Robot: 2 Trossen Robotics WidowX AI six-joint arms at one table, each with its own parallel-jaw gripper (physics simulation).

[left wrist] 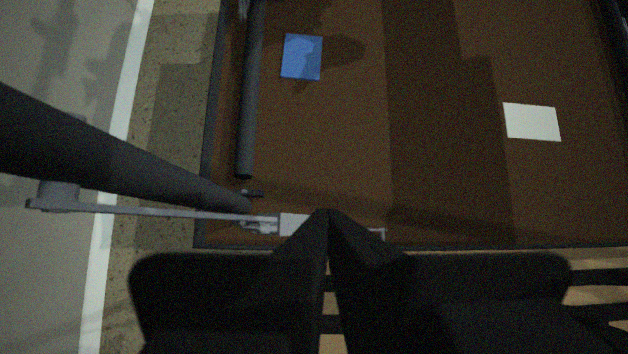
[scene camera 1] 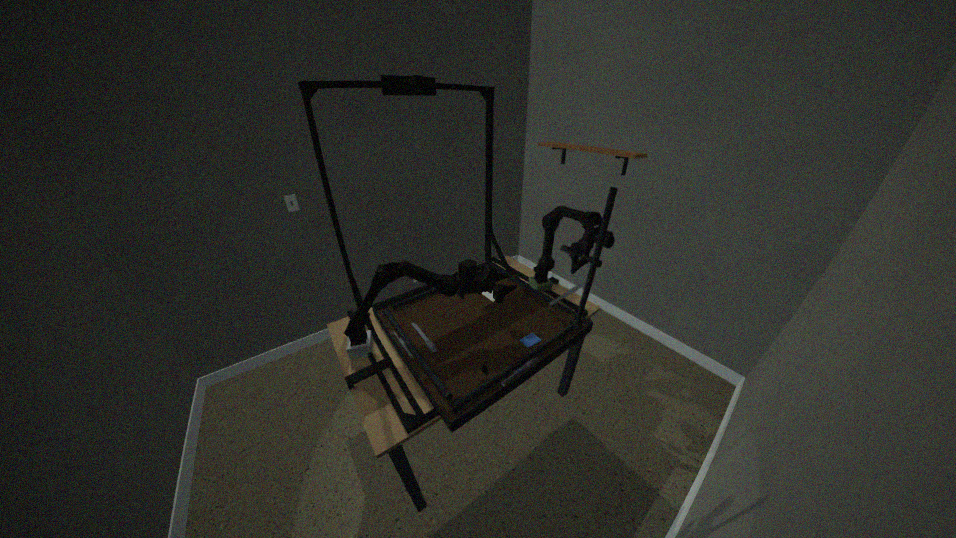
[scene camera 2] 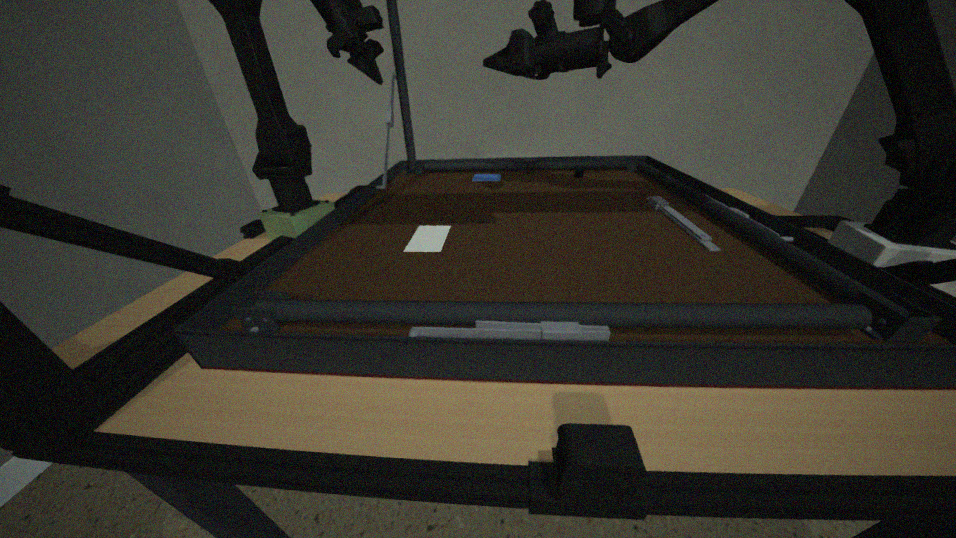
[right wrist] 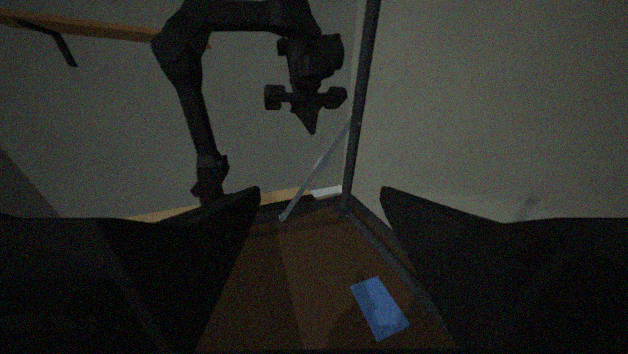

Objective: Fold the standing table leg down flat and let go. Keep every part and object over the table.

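Seen in the pictures: left gripper, between the fingertips: [left wrist: 325, 218] [scene camera 1: 571, 273] [scene camera 2: 381, 83] [right wrist: 313, 134]; right gripper, between the fingertips: [scene camera 1: 512, 281] [scene camera 2: 491, 65] [right wrist: 320, 193]; left arm's base, origin of its link: [scene camera 1: 540, 280] [scene camera 2: 296, 206]; right arm's base, origin of its link: [scene camera 1: 358, 339] [scene camera 2: 907, 237].
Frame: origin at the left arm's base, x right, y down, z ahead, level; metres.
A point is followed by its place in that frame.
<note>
The standing leg [scene camera 1: 588, 287] {z 0.033, x -0.400, y -0.214 m} [scene camera 2: 403, 100] {z 0.033, x -0.377, y -0.181 m} [left wrist: 115, 160] {z 0.030, x -0.377, y -0.232 m} [right wrist: 351, 150] {z 0.039, x -0.382, y -0.179 m} rises upright from a corner of the upturned brown tabletop [scene camera 1: 467, 361] {z 0.557, x -0.404, y 0.020 m} [scene camera 2: 568, 267] {z 0.541, x 0.016, y 0.032 m} [left wrist: 340, 150] {z 0.148, x -0.286, y 0.020 m} [right wrist: 270, 310] {z 0.266, x -0.210, y 0.023 m}. A thin grey brace [scene camera 1: 564, 295] {z 0.040, x -0.272, y -0.087 m} [scene camera 2: 388, 133] {z 0.036, x -0.285, y -0.108 m} [left wrist: 150, 211] {z 0.015, x -0.360, y -0.222 m} [right wrist: 315, 172] {z 0.032, x -0.296, y -0.119 m} slants from the leg to the table edge. My left gripper [scene camera 1: 574, 269] {z 0.038, x -0.289, y -0.218 m} [scene camera 2: 381, 81] {z 0.038, x -0.289, y -0.218 m} [left wrist: 325, 218] {z 0.038, x -0.289, y -0.218 m} [right wrist: 313, 134] {z 0.038, x -0.289, y -0.218 m} is shut and empty, points down beside the leg, and hangs above the brace's foot in its wrist view. My right gripper [scene camera 1: 508, 293] {z 0.324, x -0.281, y -0.235 m} [scene camera 2: 486, 63] {z 0.324, x -0.281, y -0.235 m} [right wrist: 320, 193] {z 0.324, x -0.281, y -0.235 m} is open and empty above the tabletop, apart from the leg.
A folded leg [scene camera 2: 568, 314] {z 0.555, x 0.145, y 0.011 m} lies along the near edge in scene camera 2; another [left wrist: 250, 100] {z 0.163, x -0.420, y -0.014 m} lies along an edge in the left wrist view. A blue patch [scene camera 1: 530, 339] {z 0.268, x -0.384, y 0.013 m} [scene camera 2: 486, 177] {z 0.270, x -0.378, y 0.013 m} [left wrist: 301, 56] {z 0.267, x -0.387, y 0.013 m} [right wrist: 380, 309] {z 0.277, x -0.387, y 0.013 m} and white patch [scene camera 2: 427, 238] {z 0.306, x -0.001, y 0.029 m} [left wrist: 532, 122] {z 0.305, x -0.005, y 0.029 m} lie on the tabletop.
</note>
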